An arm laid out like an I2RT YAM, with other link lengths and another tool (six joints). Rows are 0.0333 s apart.
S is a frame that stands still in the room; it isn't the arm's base.
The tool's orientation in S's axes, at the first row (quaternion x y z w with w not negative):
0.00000, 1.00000, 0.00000, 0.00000
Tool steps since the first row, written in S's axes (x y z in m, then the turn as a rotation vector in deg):
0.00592, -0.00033, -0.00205, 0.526, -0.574, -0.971
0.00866, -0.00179, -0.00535, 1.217, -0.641, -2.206
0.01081, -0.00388, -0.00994, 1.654, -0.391, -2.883
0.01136, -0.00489, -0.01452, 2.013, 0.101, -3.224
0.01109, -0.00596, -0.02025, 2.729, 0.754, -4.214
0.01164, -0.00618, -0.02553, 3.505, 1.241, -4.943
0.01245, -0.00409, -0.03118, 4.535, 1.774, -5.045
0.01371, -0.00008, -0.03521, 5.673, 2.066, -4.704
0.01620, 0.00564, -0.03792, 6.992, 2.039, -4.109
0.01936, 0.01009, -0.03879, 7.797, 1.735, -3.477
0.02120, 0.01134, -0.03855, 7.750, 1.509, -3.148
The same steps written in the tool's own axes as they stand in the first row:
-0.00592, -0.00033, 0.00205, -0.526, -0.574, 0.971
-0.00866, -0.00179, 0.00535, -1.217, -0.641, 2.206
-0.01081, -0.00388, 0.00994, -1.654, -0.391, 2.883
-0.01136, -0.00489, 0.01452, -2.013, 0.101, 3.224
-0.01109, -0.00596, 0.02025, -2.729, 0.754, 4.214
-0.01164, -0.00618, 0.02553, -3.505, 1.241, 4.943
-0.01245, -0.00409, 0.03118, -4.535, 1.774, 5.045
-0.01371, -0.00008, 0.03521, -5.673, 2.066, 4.704
-0.01620, 0.00564, 0.03792, -6.992, 2.039, 4.109
-0.01936, 0.01009, 0.03879, -7.797, 1.735, 3.477
-0.02120, 0.01134, 0.03855, -7.750, 1.509, 3.148

